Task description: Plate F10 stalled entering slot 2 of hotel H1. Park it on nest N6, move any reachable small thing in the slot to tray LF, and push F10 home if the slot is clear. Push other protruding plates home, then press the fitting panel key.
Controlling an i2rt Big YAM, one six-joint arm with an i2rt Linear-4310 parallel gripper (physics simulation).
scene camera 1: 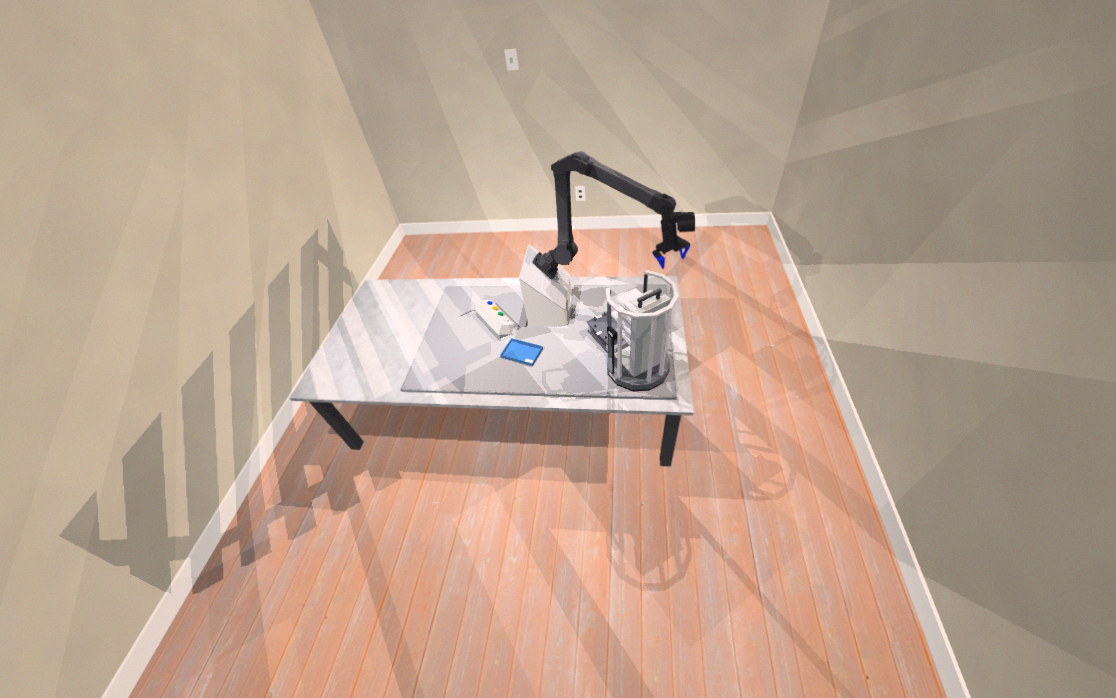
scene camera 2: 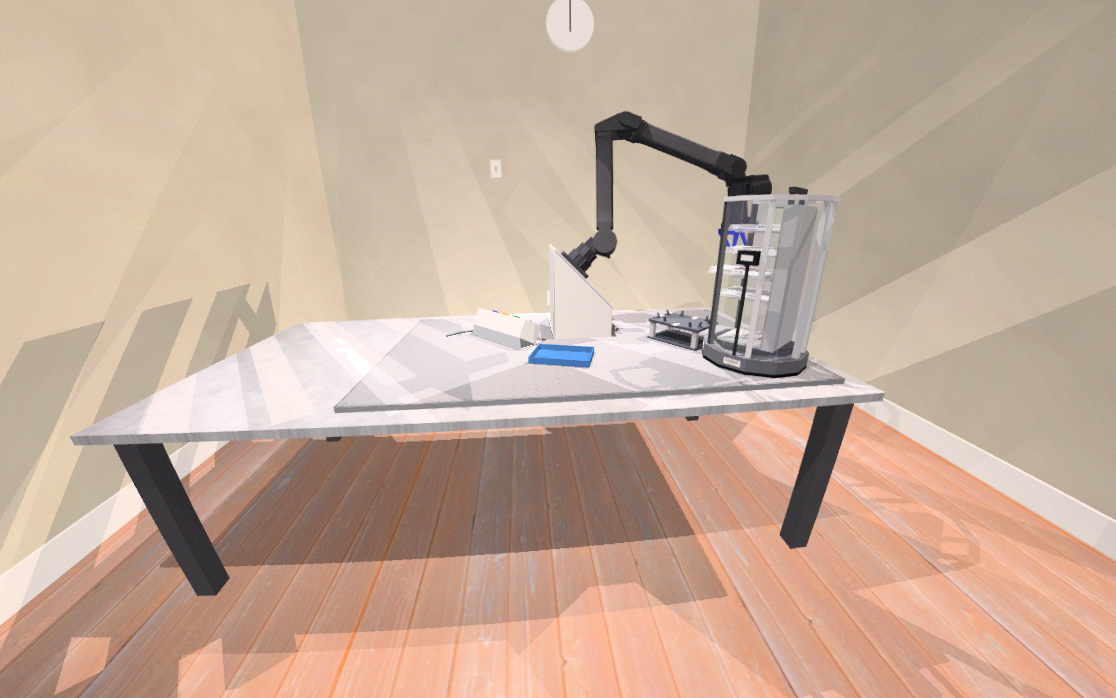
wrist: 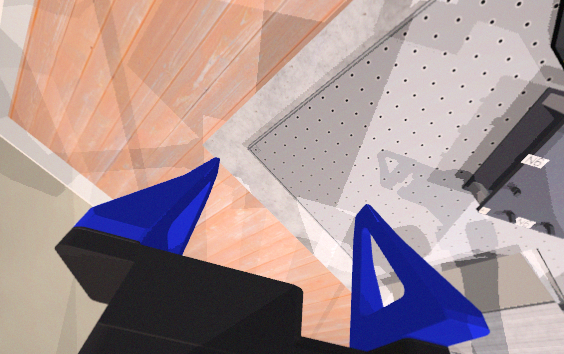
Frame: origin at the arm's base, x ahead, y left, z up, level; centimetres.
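Seen in the pictures: gripper, fingertip midpoint: (scene camera 1: 672, 263) (wrist: 292, 188); arm's base at its link origin: (scene camera 1: 544, 266) (scene camera 2: 573, 266).
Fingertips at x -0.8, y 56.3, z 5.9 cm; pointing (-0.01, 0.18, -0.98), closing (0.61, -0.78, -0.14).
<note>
Offsets run from my fingertips to a thing's top centre. "spot": to the spot under its first point. Level surfaces: height alone.
My gripper (scene camera 1: 672, 261) (scene camera 2: 734, 241) (wrist: 292, 188) is open and empty, its blue fingers wide apart. It hangs in the air behind the hotel, and its fingers show through the hotel in the second scene view. Hotel H1 @[spot: dx +48.4, dy -6.6, dz -20.9 cm] (scene camera 1: 640, 383) (scene camera 2: 806, 365) is a tall round rack with a dark base. A pale plate (scene camera 2: 717, 269) sticks out at its left side; its label and slot number cannot be read. Nest N6 @[dx +21.7, dy -23.5, dz -17.4 cm] (scene camera 1: 600, 330) (scene camera 2: 678, 319) (wrist: 540, 190) is a dark pinned stand beside the hotel, with no plate seen on it. The blue tray @[dx +37.4, dy -58.7, dz -23.2 cm] (scene camera 1: 521, 351) (scene camera 2: 562, 355) lies left of them.
The key panel @[dx +21.5, dy -76.5, dz -16.6 cm] (scene camera 1: 503, 327) (scene camera 2: 502, 330) has blue, yellow and green keys and stands left of the arm's pale pedestal (scene camera 1: 544, 302) (scene camera 2: 576, 304). The hotel's top handle @[spot: dx +40.6, dy -5.7, dz +15.6 cm] (scene camera 1: 650, 297) stands up near the gripper. A perforated mat @[dz -24.9 cm] (scene camera 1: 460, 380) (scene camera 2: 460, 395) (wrist: 325, 165) lies on the table.
</note>
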